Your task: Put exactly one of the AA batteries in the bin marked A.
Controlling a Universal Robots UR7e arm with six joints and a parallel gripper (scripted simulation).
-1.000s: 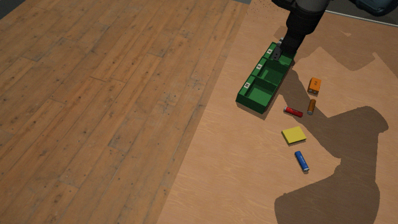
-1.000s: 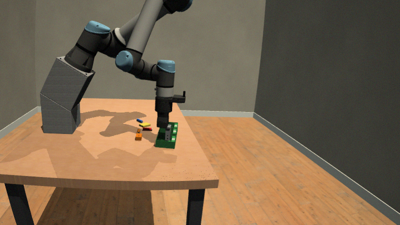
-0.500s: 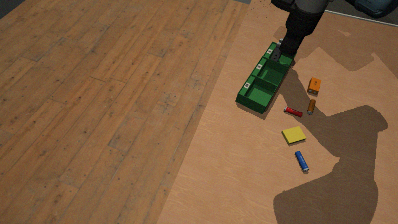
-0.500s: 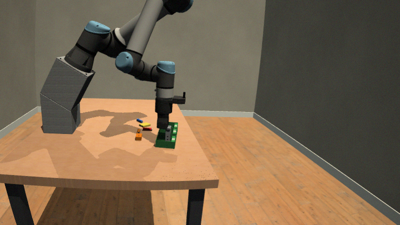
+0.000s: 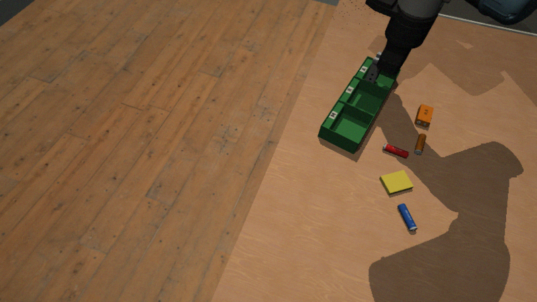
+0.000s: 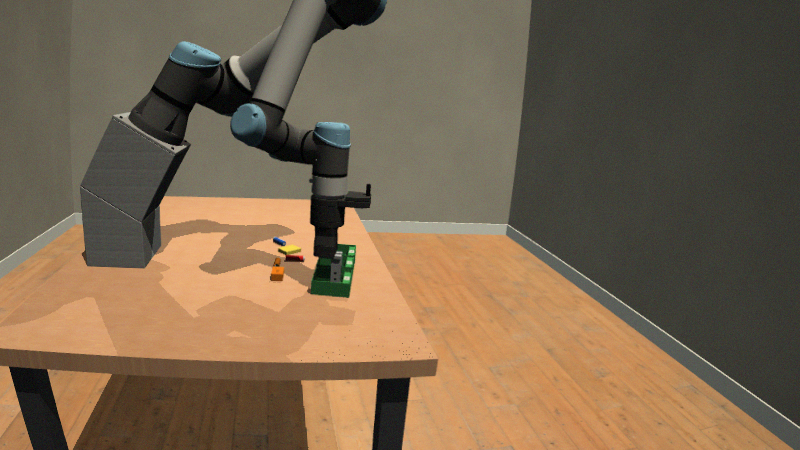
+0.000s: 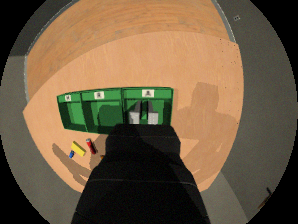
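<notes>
The green three-compartment bin lies 1 cm ahead of my hand, 8 cm to the left of it and 2 cm below it. The rest, counted from my hand: orange AA battery 13 cm behind, 14 cm to the left, 3 cm below; then orange block battery 13 cm behind, 7 cm to the left, 3 cm below; then red AA battery 9 cm behind, 17 cm to the left, 3 cm below.
</notes>
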